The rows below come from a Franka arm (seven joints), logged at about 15 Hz.
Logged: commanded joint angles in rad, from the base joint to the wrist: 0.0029 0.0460 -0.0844 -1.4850 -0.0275 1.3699 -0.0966; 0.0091 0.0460 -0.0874 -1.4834 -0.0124 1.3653 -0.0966; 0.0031 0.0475 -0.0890 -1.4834 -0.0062 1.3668 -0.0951; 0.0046 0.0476 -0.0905 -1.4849 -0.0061 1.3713 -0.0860; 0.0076 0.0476 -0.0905 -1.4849 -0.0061 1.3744 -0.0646; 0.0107 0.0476 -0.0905 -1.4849 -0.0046 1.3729 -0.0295; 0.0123 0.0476 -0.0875 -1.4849 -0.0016 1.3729 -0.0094; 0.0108 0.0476 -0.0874 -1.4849 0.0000 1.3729 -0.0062; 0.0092 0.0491 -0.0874 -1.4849 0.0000 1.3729 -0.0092; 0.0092 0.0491 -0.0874 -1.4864 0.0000 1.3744 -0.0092; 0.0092 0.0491 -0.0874 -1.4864 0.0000 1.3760 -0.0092; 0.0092 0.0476 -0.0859 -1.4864 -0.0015 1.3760 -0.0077
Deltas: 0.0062 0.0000 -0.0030 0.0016 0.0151 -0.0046 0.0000; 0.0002 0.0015 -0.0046 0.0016 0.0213 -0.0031 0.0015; 0.0017 0.0016 -0.0061 0.0001 0.0214 0.0014 0.0106; 0.0047 0.0016 -0.0061 0.0001 0.0214 0.0045 0.0320; 0.0078 0.0016 -0.0061 0.0001 0.0229 0.0030 0.0671; 0.0094 0.0016 -0.0031 0.0001 0.0259 0.0030 0.0872; 0.0079 0.0016 -0.0030 0.0001 0.0275 0.0030 0.0904; 0.0063 0.0031 -0.0030 0.0001 0.0275 0.0030 0.0874; 0.0063 0.0031 -0.0030 -0.0014 0.0275 0.0045 0.0874; 0.0063 0.0031 -0.0030 -0.0014 0.0275 0.0061 0.0874; 0.0063 0.0016 -0.0015 -0.0014 0.0260 0.0061 0.0889
